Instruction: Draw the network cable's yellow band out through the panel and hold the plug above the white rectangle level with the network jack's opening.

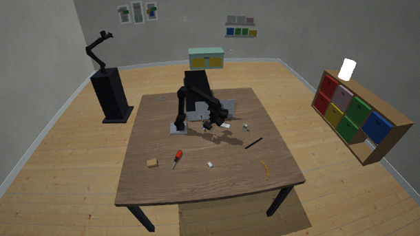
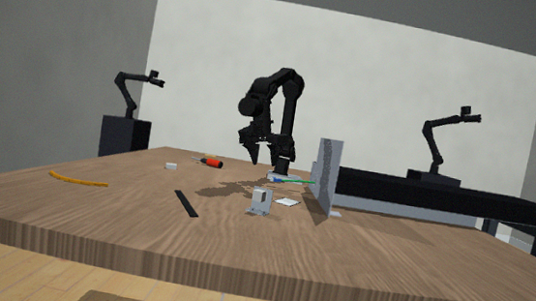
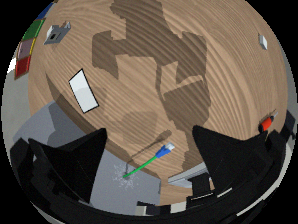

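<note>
My hand is 8 cm past the blue plug, 5 cm to the right of it and 8 cm above it. From my hand the other things lie so: white rectangle (11 cm ahead, 10 cm to the left, 11 cm below); then network jack (28 cm ahead, 4 cm to the left, 7 cm below); then grey upright panel (7 cm ahead, 20 cm to the left, 1 cm below).
</note>
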